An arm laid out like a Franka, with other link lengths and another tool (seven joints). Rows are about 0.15 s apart.
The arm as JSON. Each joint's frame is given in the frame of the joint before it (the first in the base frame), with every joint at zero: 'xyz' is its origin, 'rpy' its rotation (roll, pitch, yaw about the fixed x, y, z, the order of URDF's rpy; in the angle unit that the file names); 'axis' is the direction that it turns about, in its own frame. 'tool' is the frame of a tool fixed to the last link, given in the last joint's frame.
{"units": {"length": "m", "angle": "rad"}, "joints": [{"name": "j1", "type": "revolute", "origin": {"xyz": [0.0, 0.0, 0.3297], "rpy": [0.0, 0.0, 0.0]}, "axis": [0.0, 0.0, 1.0]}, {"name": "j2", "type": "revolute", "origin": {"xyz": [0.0, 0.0, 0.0], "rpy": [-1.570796, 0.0, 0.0]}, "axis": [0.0, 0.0, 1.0]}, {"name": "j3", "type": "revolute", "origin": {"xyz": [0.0, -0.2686, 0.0], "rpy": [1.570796, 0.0, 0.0]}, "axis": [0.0, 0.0, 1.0]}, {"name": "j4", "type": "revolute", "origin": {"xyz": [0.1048, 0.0, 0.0], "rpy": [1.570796, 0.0, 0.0]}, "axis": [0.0, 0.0, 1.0]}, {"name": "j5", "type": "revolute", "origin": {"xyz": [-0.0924, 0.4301, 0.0], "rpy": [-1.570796, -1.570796, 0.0]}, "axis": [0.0, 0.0, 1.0]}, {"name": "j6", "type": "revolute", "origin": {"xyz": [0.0, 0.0, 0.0], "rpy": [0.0, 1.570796, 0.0]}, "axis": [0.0, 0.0, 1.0]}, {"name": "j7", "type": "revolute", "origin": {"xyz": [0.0, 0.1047, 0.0], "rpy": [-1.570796, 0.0, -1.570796]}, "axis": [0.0, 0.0, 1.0]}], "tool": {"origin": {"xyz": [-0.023, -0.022, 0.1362], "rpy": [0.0, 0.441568, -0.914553]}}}
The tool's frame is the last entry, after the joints.
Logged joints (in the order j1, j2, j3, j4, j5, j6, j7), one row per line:
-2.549, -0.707, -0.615, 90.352, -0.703, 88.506, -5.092
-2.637, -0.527, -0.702, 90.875, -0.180, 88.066, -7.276
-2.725, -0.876, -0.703, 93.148, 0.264, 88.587, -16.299
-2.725, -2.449, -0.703, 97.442, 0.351, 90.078, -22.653
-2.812, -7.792, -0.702, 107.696, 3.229, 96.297, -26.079
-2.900, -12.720, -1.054, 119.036, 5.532, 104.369, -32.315
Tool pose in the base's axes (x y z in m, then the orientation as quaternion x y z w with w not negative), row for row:
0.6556, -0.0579, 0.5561, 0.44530, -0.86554, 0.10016, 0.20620
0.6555, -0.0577, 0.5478, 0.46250, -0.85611, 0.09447, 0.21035
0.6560, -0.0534, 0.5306, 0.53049, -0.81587, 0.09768, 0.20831
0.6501, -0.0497, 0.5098, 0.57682, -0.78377, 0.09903, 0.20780
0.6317, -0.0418, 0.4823, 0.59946, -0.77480, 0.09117, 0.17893
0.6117, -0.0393, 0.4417, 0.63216, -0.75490, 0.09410, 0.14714
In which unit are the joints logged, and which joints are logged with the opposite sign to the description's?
The joints are logged in degrees. Opposite sign: j4.
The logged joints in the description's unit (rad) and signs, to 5 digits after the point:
-0.04449, -0.01234, -0.01073, -1.57694, -0.01227, 1.54472, -0.08887
-0.04602, -0.00920, -0.01225, -1.58607, -0.00314, 1.53704, -0.12699
-0.04756, -0.01529, -0.01227, -1.62574, 0.00461, 1.54613, -0.28447
-0.04756, -0.04274, -0.01227, -1.70068, 0.00613, 1.57216, -0.39537
-0.04908, -0.13600, -0.01225, -1.87965, 0.05636, 1.68070, -0.45516
-0.05061, -0.22201, -0.01840, -2.07757, 0.09655, 1.82158, -0.56400

